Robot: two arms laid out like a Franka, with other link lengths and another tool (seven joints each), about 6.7 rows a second.
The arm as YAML. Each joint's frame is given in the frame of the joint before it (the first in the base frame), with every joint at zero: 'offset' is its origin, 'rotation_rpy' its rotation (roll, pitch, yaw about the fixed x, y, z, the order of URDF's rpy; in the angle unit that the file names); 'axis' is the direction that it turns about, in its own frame. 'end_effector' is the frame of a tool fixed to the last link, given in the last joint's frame.
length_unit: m
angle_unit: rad
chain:
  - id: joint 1
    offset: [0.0, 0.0, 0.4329]
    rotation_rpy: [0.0, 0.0, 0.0]
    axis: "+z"
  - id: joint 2
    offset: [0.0, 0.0, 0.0]
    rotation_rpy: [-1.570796, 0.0, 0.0]
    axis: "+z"
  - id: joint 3
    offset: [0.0, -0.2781, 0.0]
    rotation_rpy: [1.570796, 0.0, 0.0]
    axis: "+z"
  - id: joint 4
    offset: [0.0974, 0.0, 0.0]
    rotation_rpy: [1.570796, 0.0, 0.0]
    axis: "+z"
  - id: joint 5
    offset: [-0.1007, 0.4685, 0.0]
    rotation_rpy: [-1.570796, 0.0, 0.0]
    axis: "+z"
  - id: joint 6
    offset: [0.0, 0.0, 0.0]
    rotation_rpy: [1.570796, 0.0, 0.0]
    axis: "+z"
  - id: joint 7
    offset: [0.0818, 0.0, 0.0]
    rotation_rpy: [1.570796, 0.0, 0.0]
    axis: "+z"
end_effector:
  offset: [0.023, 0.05, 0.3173]
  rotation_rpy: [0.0, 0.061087, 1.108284]
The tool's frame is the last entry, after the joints.
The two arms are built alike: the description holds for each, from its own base.
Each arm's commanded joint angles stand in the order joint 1, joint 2, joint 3, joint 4, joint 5, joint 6, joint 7.
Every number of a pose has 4 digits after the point.
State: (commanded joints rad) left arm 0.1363 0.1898 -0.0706 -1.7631 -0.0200 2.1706 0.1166; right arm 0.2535 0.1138 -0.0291 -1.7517 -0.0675 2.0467 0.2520
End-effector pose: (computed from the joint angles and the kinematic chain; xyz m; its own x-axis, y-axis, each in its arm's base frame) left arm 0.7880 -0.0052 0.3200 0.3858 -0.9081 0.1626 -0.8903 -0.4127 -0.1926; right arm 0.7512 0.0993 0.3671 0.4223 -0.8916 0.1635 -0.8802 -0.4465 -0.1610
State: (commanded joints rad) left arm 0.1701 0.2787 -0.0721 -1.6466 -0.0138 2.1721 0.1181; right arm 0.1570 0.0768 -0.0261 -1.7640 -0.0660 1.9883 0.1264
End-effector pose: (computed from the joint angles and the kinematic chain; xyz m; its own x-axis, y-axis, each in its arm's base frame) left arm 0.8197 0.0252 0.3241 0.4085 -0.8963 0.1724 -0.8712 -0.4392 -0.2193; right arm 0.7444 0.0285 0.3794 0.4514 -0.8760 0.1701 -0.8735 -0.4727 -0.1163
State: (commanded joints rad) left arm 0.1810 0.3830 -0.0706 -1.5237 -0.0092 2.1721 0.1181; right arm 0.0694 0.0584 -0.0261 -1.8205 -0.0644 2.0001 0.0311
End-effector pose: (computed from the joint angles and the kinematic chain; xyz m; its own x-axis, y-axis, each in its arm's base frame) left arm 0.8495 0.0409 0.3175 0.4173 -0.8907 0.1804 -0.8608 -0.4511 -0.2356; right arm 0.7346 -0.0347 0.3599 0.4626 -0.8706 0.1676 -0.8733 -0.4800 -0.0828
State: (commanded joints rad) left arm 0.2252 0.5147 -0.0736 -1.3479 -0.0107 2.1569 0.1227; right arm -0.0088 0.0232 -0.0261 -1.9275 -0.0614 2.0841 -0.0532
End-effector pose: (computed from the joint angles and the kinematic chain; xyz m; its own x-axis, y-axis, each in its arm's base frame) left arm 0.8839 0.0840 0.3172 0.4489 -0.8712 0.1988 -0.8334 -0.4885 -0.2586; right arm 0.7236 -0.0877 0.3315 0.4694 -0.8654 0.1755 -0.8683 -0.4885 -0.0865
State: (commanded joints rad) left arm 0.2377 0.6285 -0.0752 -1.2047 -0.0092 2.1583 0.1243; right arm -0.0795 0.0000 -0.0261 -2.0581 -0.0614 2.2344 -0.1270
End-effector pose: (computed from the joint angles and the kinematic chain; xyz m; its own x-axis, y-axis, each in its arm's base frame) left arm 0.9120 0.1022 0.3113 0.4555 -0.8642 0.2137 -0.8173 -0.5011 -0.2844; right arm 0.7148 -0.1338 0.2905 0.4712 -0.8586 0.2018 -0.8592 -0.4985 -0.1148
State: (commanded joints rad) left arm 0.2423 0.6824 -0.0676 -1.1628 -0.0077 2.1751 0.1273; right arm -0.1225 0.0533 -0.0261 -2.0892 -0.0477 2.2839 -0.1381
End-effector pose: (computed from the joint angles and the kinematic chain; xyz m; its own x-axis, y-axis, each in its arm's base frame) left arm 0.9200 0.1155 0.2928 0.4633 -0.8606 0.2114 -0.8111 -0.5079 -0.2900; right arm 0.7010 -0.1601 0.2403 0.4458 -0.8781 0.1737 -0.8804 -0.4652 -0.0923
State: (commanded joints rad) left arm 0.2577 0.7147 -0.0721 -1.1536 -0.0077 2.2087 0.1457; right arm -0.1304 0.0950 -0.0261 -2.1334 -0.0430 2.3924 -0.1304
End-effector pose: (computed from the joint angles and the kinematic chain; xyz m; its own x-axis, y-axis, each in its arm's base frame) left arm 0.9246 0.1274 0.2758 0.4582 -0.8629 0.2132 -0.8095 -0.5042 -0.3008; right arm 0.7014 -0.1642 0.2008 0.4292 -0.8849 0.1811 -0.8844 -0.4524 -0.1145
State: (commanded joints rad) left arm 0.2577 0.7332 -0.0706 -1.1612 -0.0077 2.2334 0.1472; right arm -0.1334 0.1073 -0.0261 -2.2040 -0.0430 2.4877 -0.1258
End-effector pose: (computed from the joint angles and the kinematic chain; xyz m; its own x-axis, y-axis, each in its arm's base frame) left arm 0.9254 0.1287 0.2582 0.4591 -0.8626 0.2123 -0.8096 -0.5047 -0.2998; right arm 0.6895 -0.1634 0.1660 0.4230 -0.8869 0.1856 -0.8848 -0.4485 -0.1263
